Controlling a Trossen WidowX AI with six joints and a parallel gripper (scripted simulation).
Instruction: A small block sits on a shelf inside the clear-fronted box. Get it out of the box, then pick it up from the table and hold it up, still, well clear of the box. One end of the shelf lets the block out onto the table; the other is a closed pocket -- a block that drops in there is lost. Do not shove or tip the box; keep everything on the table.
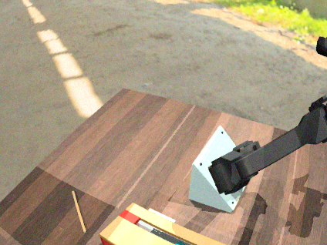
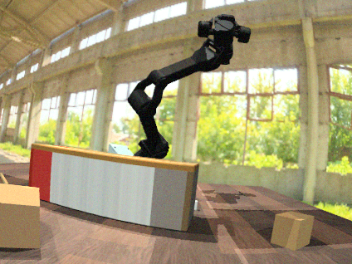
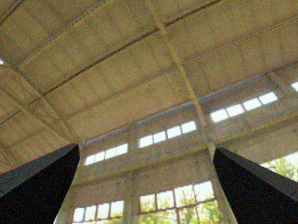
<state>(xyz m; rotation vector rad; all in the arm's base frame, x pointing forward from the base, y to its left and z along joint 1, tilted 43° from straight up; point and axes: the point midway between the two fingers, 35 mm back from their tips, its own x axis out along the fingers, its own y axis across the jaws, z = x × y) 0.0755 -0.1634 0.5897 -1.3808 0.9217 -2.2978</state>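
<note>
Now: gripper tip 230 mm short of the teal block, 290 mm to the left of it and 570 mm above it. The rest, counted from my gripper tip: box 220 mm ahead, 270 mm to the right, 600 mm below; thin wooden stick 200 mm ahead, 640 mm to the right, 660 mm below.
</note>
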